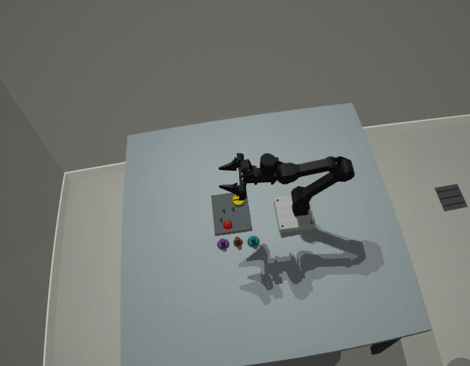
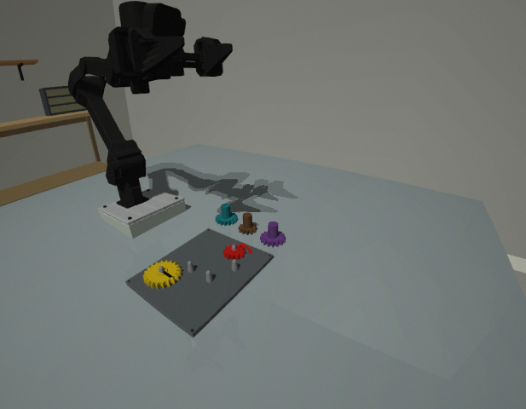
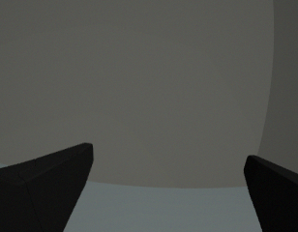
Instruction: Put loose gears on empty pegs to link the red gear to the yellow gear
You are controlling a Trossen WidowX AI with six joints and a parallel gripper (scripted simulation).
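Right now my gripper tip is 40 mm short of the purple gear, 110 mm to the right of it and 340 mm above it. Round my gripper tip: red gear 10 mm ahead, 20 mm to the left, 340 mm below; then red arrow 10 mm ahead, 50 mm to the left, 350 mm below; then yellow gear 60 mm behind, 100 mm to the right, 340 mm below.
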